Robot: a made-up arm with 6 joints. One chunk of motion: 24 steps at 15 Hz.
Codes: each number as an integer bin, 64 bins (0 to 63) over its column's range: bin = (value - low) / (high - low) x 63, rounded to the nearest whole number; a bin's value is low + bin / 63 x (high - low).
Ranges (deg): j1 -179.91..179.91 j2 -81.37..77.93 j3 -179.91..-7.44 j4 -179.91..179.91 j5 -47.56..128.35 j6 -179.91..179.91
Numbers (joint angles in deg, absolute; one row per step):
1: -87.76 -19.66 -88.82 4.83 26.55 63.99
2: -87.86 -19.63 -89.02 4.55 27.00 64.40
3: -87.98 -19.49 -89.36 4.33 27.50 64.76
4: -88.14 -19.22 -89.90 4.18 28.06 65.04
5: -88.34 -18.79 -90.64 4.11 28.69 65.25
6: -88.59 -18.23 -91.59 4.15 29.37 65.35
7: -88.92 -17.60 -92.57 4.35 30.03 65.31
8: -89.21 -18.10 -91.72 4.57 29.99 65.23
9: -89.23 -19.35 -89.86 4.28 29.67 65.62
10: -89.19 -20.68 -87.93 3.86 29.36 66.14
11: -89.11 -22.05 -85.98 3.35 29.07 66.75
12: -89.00 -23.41 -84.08 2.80 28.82 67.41
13: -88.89 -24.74 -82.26 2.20 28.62 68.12
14: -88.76 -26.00 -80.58 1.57 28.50 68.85
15: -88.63 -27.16 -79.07 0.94 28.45 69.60
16: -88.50 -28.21 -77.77 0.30 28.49 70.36
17: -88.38 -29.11 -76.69 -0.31 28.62 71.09
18: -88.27 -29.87 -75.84 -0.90 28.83 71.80
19: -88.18 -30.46 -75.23 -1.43 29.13 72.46
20: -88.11 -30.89 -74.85 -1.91 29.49 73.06
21: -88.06 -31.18 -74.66 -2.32 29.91 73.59
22: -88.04 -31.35 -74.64 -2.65 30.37 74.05
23: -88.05 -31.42 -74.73 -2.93 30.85 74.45
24: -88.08 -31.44 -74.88 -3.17 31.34 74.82
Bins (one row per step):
1: 16 24 33 32 27 43
2: 16 24 33 32 27 43
3: 16 24 33 32 27 43
4: 16 25 33 32 27 43
5: 16 25 33 32 27 43
6: 16 25 32 32 28 43
7: 16 25 32 32 28 43
8: 16 25 32 32 28 43
9: 16 25 33 32 28 43
10: 16 24 34 32 28 43
11: 16 23 34 32 27 43
12: 16 23 35 32 27 43
13: 16 22 36 32 27 43
14: 16 22 36 32 27 44
15: 16 21 37 32 27 44
16: 16 21 37 32 27 44
17: 16 21 38 31 27 44
18: 16 20 38 31 27 44
19: 16 20 38 31 27 44
20: 16 20 38 31 28 44
21: 16 20 38 31 28 44
22: 16 20 38 31 28 44
23: 16 20 38 31 28 45
24: 16 20 38 31 28 45

